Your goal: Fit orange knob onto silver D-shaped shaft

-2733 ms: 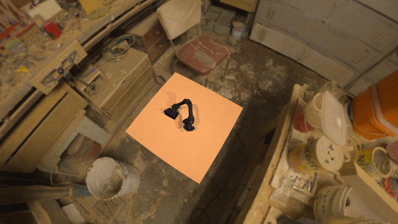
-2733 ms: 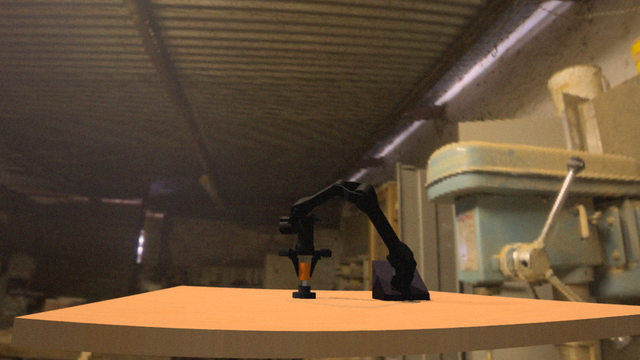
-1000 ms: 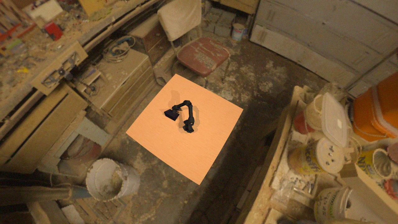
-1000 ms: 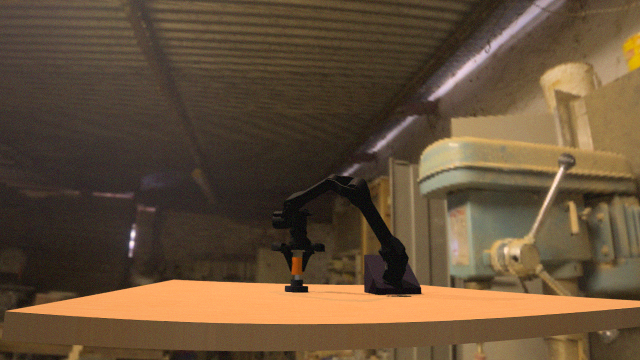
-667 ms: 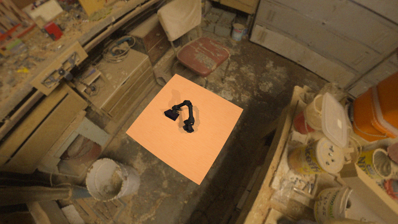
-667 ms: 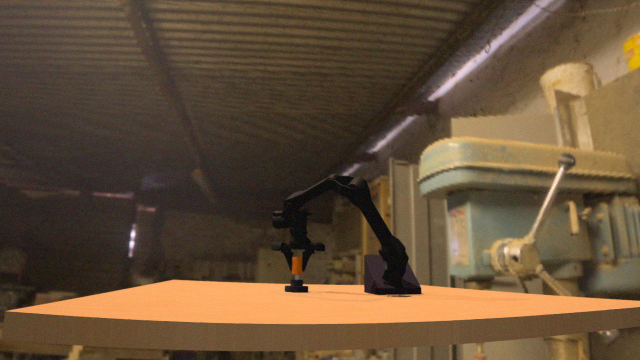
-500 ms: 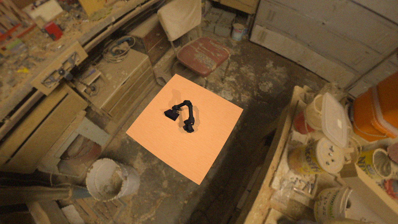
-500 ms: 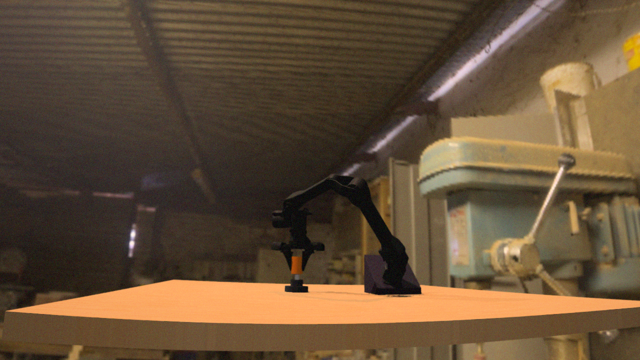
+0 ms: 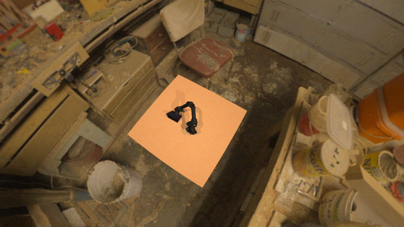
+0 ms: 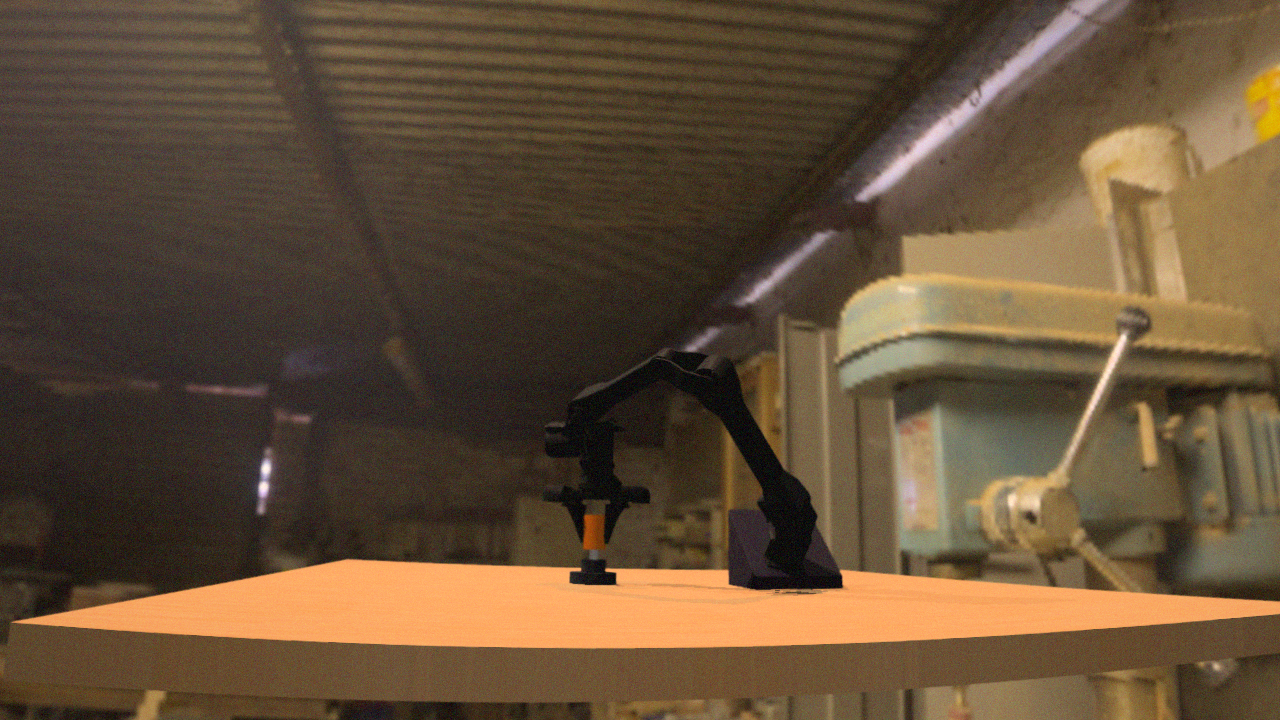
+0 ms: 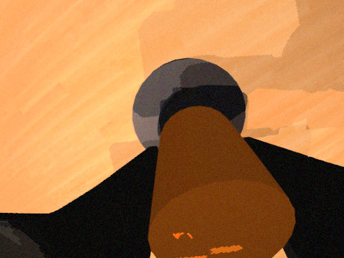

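Right now my gripper tip is 40 mm above the round pedestal. The rest, counted from my gripper tip: orange knob: 30 mm above.
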